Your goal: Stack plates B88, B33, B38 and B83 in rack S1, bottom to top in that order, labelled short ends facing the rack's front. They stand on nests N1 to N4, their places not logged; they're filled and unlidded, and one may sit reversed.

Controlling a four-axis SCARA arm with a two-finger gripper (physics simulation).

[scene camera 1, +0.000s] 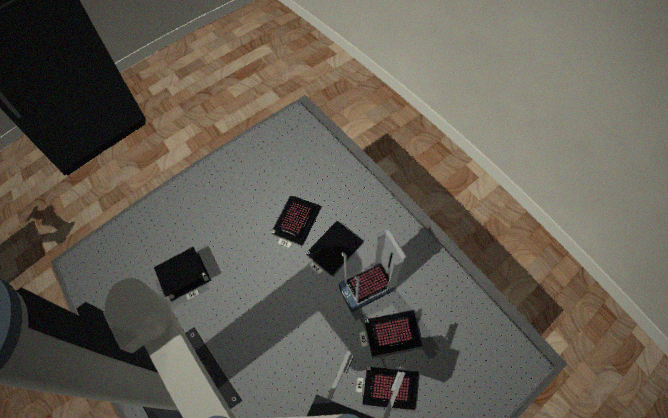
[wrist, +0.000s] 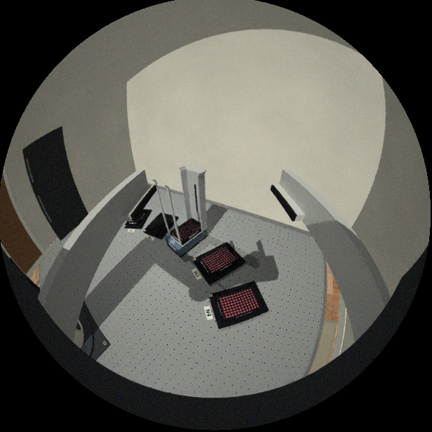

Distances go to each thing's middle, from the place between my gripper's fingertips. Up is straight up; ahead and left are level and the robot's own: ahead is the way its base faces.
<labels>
The nest N3 [scene camera 1: 374, 352] is 39 cm below my hand, 15 cm ahead of it and 7 cm to the left of it. From my hand the other things lie so: nest N2 [scene camera 1: 329, 247]: 42 cm to the left, 39 cm below, 19 cm ahead.
</labels>
